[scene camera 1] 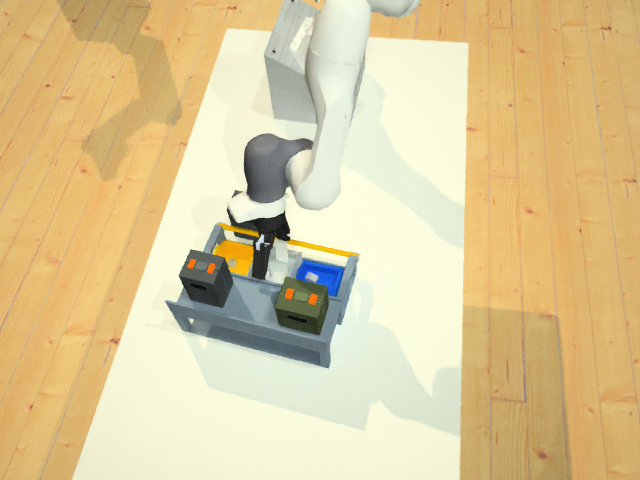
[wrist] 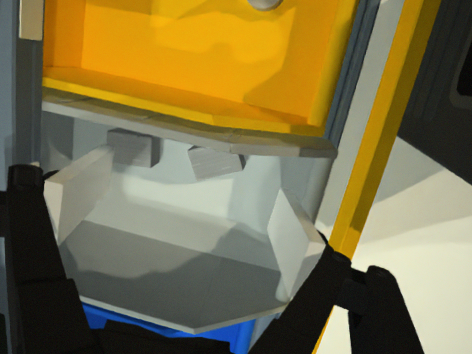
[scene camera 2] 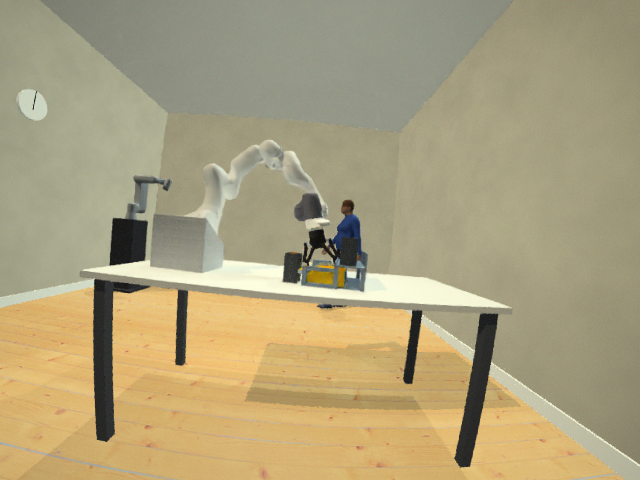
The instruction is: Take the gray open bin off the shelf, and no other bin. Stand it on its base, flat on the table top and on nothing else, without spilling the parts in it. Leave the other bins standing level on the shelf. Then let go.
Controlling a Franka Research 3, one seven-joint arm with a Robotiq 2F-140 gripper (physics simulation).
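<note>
The gray open bin (scene camera 1: pixel 279 272) (wrist: pixel 175 262) stands on the shelf (scene camera 1: pixel 253 304) between the yellow bin (scene camera 1: pixel 238 253) (wrist: pixel 200 55) and the blue bin (scene camera 1: pixel 332 274) (wrist: pixel 240 336). Two gray block-shaped parts lie in it near its wall by the yellow bin in the wrist view. My gripper (scene camera 1: pixel 271 260) (scene camera 2: pixel 321 258) (wrist: pixel 194 190) is open over the gray bin. Its pale finger pads stand wide apart, near two opposite ends of the bin, with nothing held between them. How far down the pads reach against the bin walls is hard to tell.
A yellow bar (scene camera 1: pixel 320 248) (wrist: pixel 380 135) runs along the shelf's robot-side edge. A dark case (scene camera 1: pixel 206 279) and an olive case (scene camera 1: pixel 302 305) stand on the shelf's upper board. Another dark case (scene camera 2: pixel 292 267) stands on the table (scene camera 1: pixel 413 335) beside the shelf.
</note>
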